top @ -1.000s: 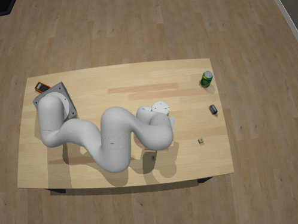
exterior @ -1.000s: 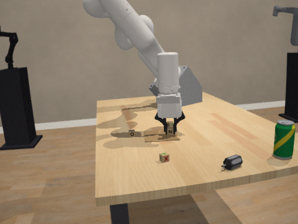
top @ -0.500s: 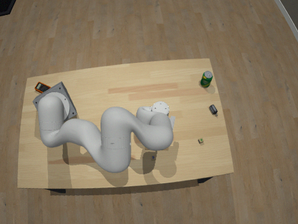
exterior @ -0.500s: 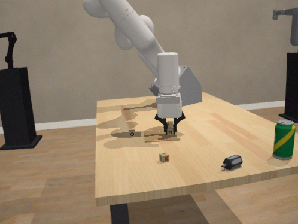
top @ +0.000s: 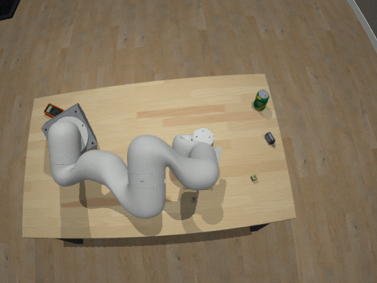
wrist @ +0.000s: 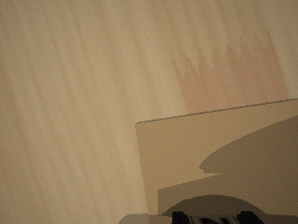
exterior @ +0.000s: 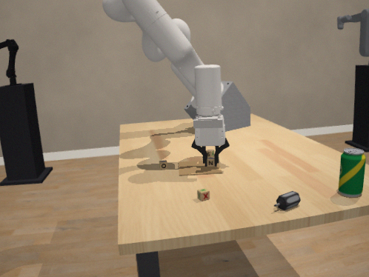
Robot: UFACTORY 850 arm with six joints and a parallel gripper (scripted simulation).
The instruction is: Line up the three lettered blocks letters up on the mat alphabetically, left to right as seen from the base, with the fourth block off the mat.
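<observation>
My gripper is now 1 cm past the tan mat, 4 cm to the left of it and 3 cm above it. From my hand the other things lie so: green can: 33 cm ahead, 32 cm to the left, 3 cm above; orange meter: 80 cm behind, 34 cm to the left, 1 cm below.
</observation>
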